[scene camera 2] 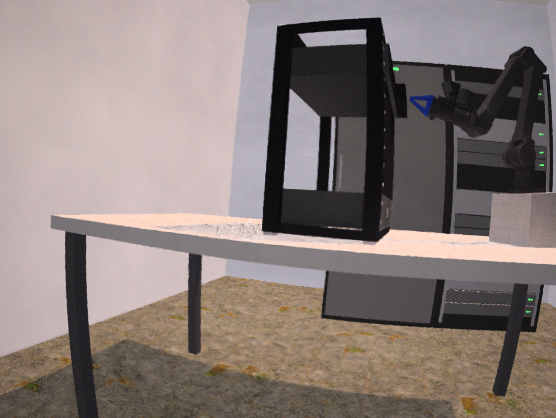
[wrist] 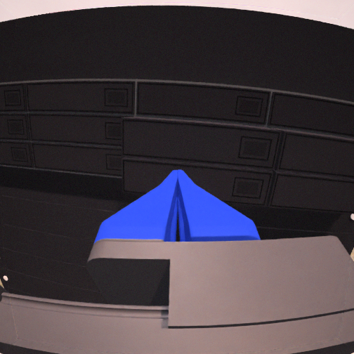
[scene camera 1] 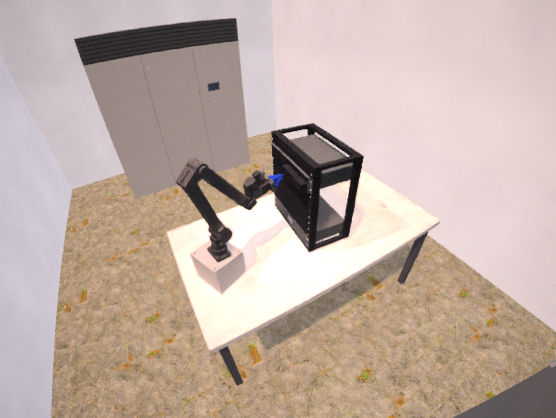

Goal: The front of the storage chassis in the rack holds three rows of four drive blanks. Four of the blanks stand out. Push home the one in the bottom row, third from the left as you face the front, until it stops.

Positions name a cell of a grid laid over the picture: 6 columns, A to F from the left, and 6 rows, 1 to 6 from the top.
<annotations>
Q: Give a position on a black rack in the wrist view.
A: B2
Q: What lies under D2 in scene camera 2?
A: A black rack.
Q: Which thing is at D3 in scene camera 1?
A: A black rack.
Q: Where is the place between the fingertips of my gripper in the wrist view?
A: At D4
</annotations>
